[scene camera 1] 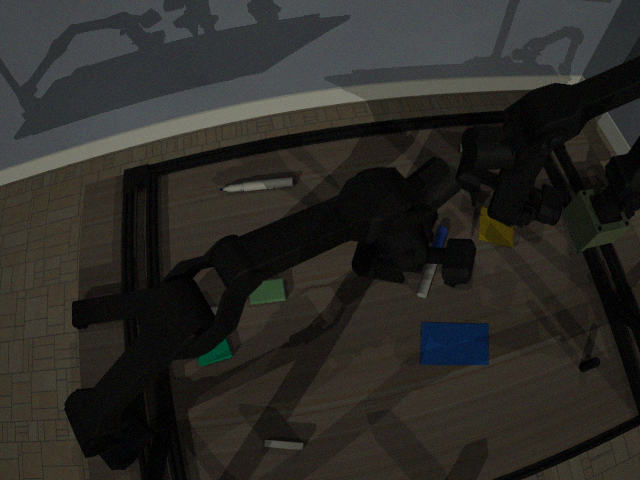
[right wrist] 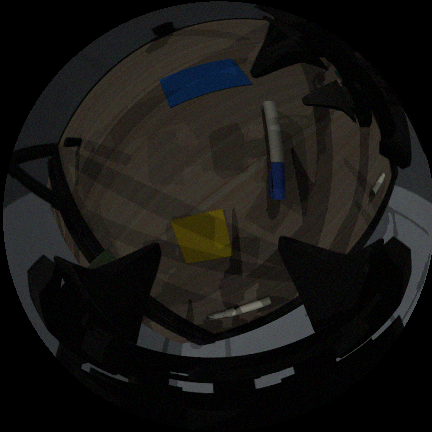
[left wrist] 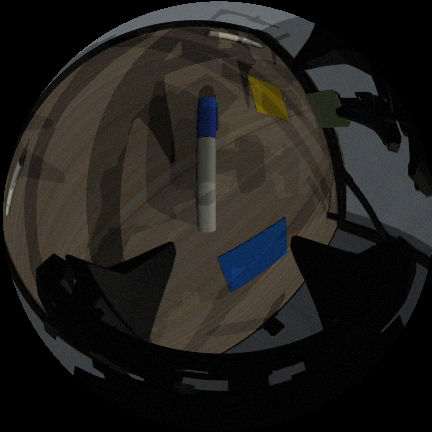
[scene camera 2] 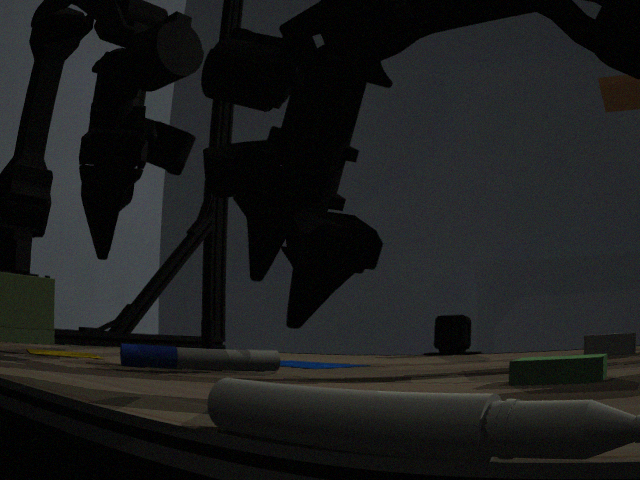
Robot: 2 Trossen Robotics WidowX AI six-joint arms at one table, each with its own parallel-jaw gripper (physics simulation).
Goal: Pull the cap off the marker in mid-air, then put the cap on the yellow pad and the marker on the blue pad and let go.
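Places are measured from the left arm's base along level axes (x ahead, y left, z up), in metres.
Where they show: left gripper, between the fingertips: (scene camera 1: 428, 282) (right wrist: 282, 89) (left wrist: 234, 245) (scene camera 2: 273, 302); right gripper, between the fingertips: (right wrist: 219, 246) (left wrist: 320, 92) (scene camera 2: 103, 255); left arm's base, origin of its link: (scene camera 1: 111, 429); right arm's base, origin of its link: (scene camera 1: 605, 208) (scene camera 2: 11, 275).
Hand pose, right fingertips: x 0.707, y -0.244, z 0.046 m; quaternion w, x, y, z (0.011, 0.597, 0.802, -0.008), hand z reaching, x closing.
Note:
Things, the pixels of their centre, and the offset from my right fingertips.
- marker, middle of its body: (scene camera 2: 200, 358) (left wrist: 205, 160) (right wrist: 275, 146) (scene camera 1: 432, 261) dx -0.106, dy +0.050, dz -0.090 m
- table with its blue cap, middle of its body: (scene camera 2: 148, 356) (left wrist: 207, 117) (right wrist: 277, 180) (scene camera 1: 439, 239) dx -0.061, dy +0.064, dz -0.090 m
- yellow pad, middle of its body: (scene camera 2: 62, 353) (right wrist: 202, 238) (left wrist: 269, 96) (scene camera 1: 496, 226) dx +0.048, dy -0.012, dz -0.099 m
- blue pad, middle of its body: (scene camera 2: 301, 364) (left wrist: 259, 255) (scene camera 1: 455, 344) (right wrist: 202, 76) dx -0.199, dy -0.076, dz -0.099 m
- white pen, middle of its body: (scene camera 2: 414, 425) (scene camera 1: 255, 185) (right wrist: 379, 181) dx -0.197, dy +0.399, dz -0.090 m
- light green block, middle of its body: (scene camera 2: 560, 369) (scene camera 1: 266, 291) dx -0.336, dy +0.233, dz -0.092 m
- darker green block, middle of its body: (scene camera 1: 213, 351) dx -0.478, dy +0.227, dz -0.092 m
- pale block, middle of its body: (scene camera 2: 609, 344) (scene camera 1: 284, 445) dx -0.515, dy +0.032, dz -0.089 m
The marker (scene camera 1: 427, 280) (scene camera 2: 227, 358) (left wrist: 206, 185) (right wrist: 273, 130) lies on the table with its blue cap (scene camera 1: 440, 236) (scene camera 2: 148, 355) (left wrist: 207, 117) (right wrist: 277, 181) on one end. My left gripper (scene camera 2: 275, 303) (left wrist: 234, 245) is open and empty above the table near the marker's white end; in scene camera 1 its arm hides the marker's middle. My right gripper (scene camera 2: 103, 257) (right wrist: 219, 246) is open and empty, higher up near the yellow pad (scene camera 1: 495, 231) (scene camera 2: 64, 353) (left wrist: 269, 99) (right wrist: 202, 237). The blue pad (scene camera 1: 454, 343) (scene camera 2: 320, 364) (left wrist: 257, 255) (right wrist: 205, 82) lies beyond the marker's white end.
A white pen (scene camera 1: 258, 184) (scene camera 2: 351, 413) lies near the back edge in scene camera 1. A light green block (scene camera 1: 267, 291) and a darker green block (scene camera 1: 216, 353) lie at the left, a pale block (scene camera 1: 283, 444) near the front. Another pen (left wrist: 235, 37) (right wrist: 240, 308) lies beyond the yellow pad.

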